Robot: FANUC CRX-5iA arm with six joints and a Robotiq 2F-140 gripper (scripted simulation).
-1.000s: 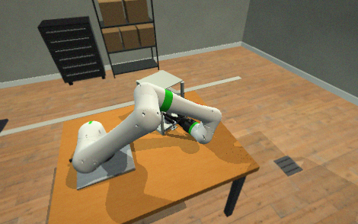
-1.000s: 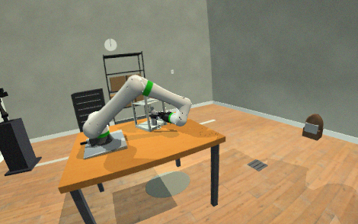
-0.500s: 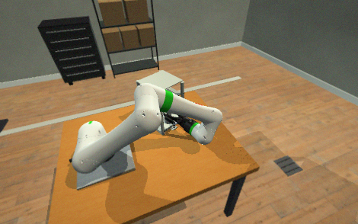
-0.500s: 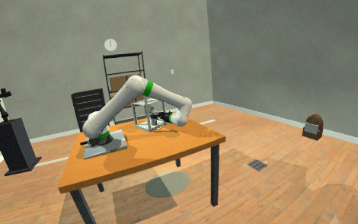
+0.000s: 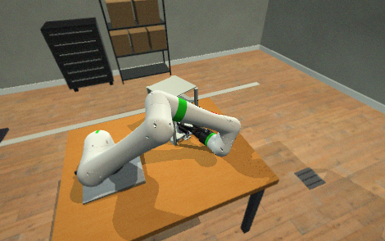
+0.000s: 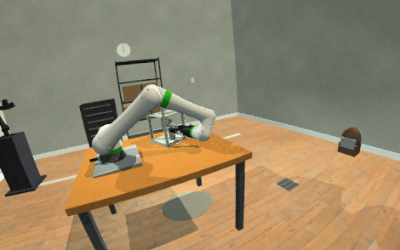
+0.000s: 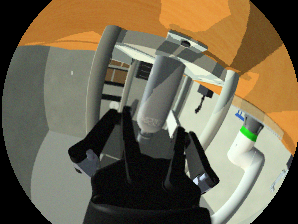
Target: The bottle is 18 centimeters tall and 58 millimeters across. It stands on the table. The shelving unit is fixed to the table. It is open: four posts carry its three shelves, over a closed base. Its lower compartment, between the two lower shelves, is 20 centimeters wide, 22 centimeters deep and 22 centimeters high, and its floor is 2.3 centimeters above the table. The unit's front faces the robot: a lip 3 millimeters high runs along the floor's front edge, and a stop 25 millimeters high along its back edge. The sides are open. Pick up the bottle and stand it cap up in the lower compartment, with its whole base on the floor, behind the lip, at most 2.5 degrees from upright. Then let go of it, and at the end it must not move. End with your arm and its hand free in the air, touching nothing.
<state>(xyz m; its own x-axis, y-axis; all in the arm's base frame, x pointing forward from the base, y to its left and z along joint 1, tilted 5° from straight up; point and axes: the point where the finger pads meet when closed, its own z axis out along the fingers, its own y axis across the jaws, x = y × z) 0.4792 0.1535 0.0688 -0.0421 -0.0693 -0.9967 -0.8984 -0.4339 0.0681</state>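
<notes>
The pale grey bottle is 10 mm to the left of my hand, 10 mm behind it and 10 mm above it. The rest, counted from my hand: shelving unit: 60 mm to the left, 50 mm above, 30 mm behind.
</notes>
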